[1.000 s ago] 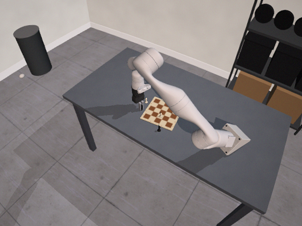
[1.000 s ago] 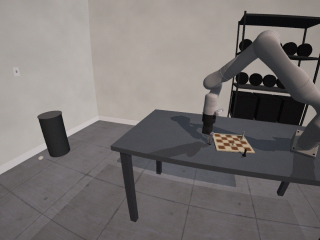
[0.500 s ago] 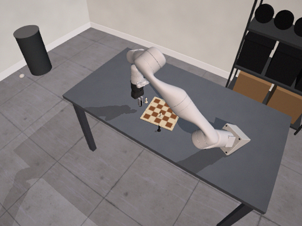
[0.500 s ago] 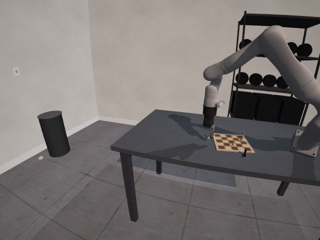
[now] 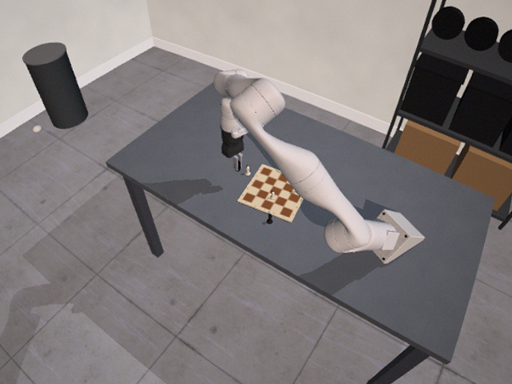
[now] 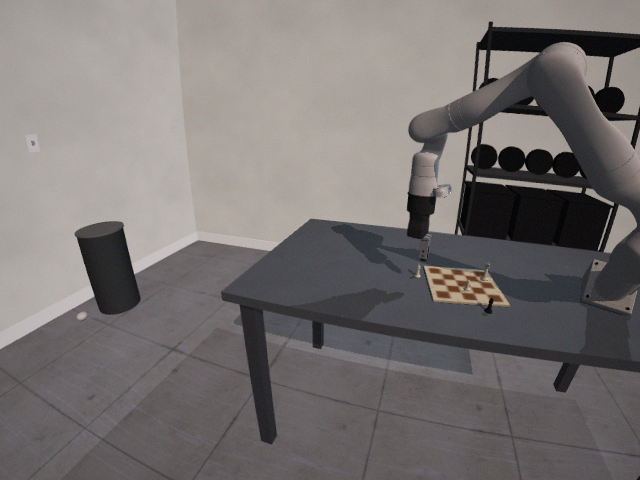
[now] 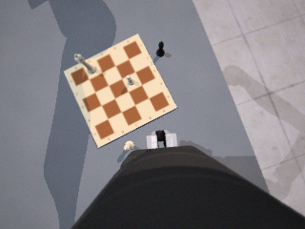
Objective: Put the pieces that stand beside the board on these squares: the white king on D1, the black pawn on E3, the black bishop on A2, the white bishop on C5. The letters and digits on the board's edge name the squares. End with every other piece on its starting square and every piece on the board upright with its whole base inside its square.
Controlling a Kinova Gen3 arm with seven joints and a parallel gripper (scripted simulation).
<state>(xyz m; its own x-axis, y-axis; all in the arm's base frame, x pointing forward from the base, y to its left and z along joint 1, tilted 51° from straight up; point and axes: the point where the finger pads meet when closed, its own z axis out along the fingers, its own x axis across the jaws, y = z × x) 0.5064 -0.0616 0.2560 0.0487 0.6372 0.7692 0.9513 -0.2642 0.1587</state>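
The black pawn lies 10 mm below my hand. The rest, counted from my hand: chessboard (120 mm behind, 80 mm to the right, 120 mm below); then white bishop (20 mm ahead, 80 mm to the right, 100 mm below); then black bishop (200 mm behind, 40 mm to the left, 100 mm below).
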